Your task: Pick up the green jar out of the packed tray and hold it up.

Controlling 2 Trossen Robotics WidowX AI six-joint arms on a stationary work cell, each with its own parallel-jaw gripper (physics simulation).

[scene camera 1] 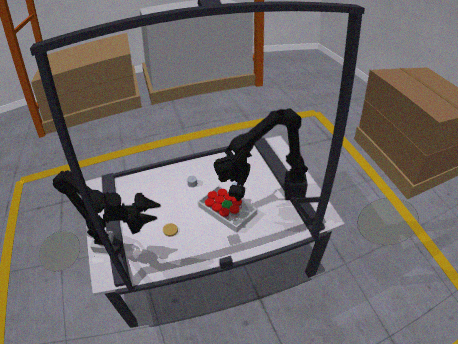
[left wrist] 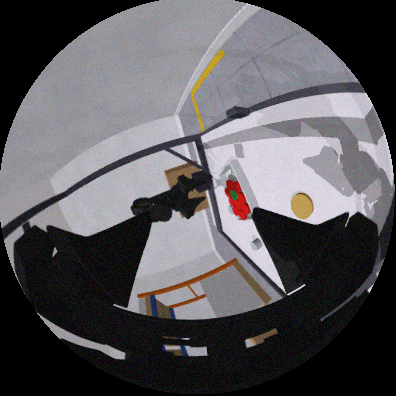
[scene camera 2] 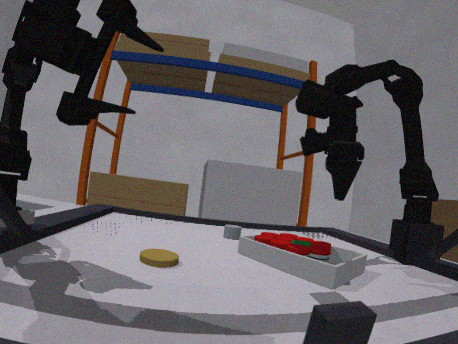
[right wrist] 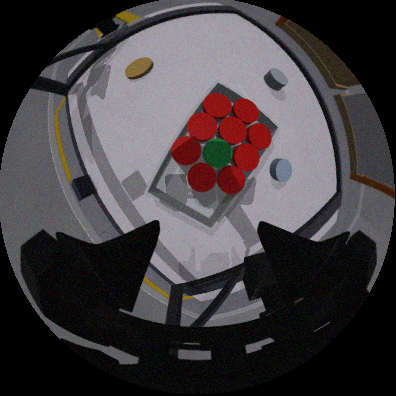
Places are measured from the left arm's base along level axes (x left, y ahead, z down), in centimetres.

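Pixels of known places: left gripper, fingertip midpoint: (scene camera 1: 158,211) (left wrist: 203,214) (scene camera 2: 148,81); right gripper, fingertip midpoint: (left wrist: 205,189) (scene camera 2: 338,199) (right wrist: 210,226); right arm's base, origin of the base link: (scene camera 1: 296,177) (scene camera 2: 417,222) (right wrist: 268,288).
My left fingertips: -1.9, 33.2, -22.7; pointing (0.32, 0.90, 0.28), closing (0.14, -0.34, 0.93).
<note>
Ahead of a thing's pixels: the offset from my left fingertips to its top centre, as dx, dy, dz.
The green jar @[+25.4, +25.0, +22.5] (scene camera 1: 227,204) (scene camera 2: 301,243) (left wrist: 233,195) (right wrist: 217,153) stands among several red-topped jars @[+28.5, +21.6, +22.5] (right wrist: 232,130) @[+26.9, +17.0, +22.5] (scene camera 2: 270,238) in the grey tray @[+25.4, +25.1, +23.2] (scene camera 1: 237,227) (scene camera 2: 290,265) (right wrist: 180,207). Red jars surround it closely, and one end of the tray holds no jars. My right gripper (scene camera 1: 237,191) (scene camera 2: 341,197) (right wrist: 210,226) is open and empty, pointing down above the tray; its fingers overlap in scene camera 2. My left gripper (scene camera 1: 158,211) (scene camera 2: 149,81) (left wrist: 203,214) is open and empty, raised at the left side, well away from the tray.
A flat gold disc @[+12.8, -1.0, +26.1] (scene camera 1: 170,229) (scene camera 2: 159,257) (left wrist: 302,205) (right wrist: 139,68) lies between the left gripper and the tray. A small grey cylinder @[+44.0, +7.3, +23.8] (scene camera 1: 192,181) (scene camera 2: 232,232) (right wrist: 276,79) stands behind the tray. Another blue-grey cylinder @[+40.0, +29.7, +24.9] (right wrist: 281,170) stands beside the tray. Dark frame posts (scene camera 1: 339,115) rise around the table.
</note>
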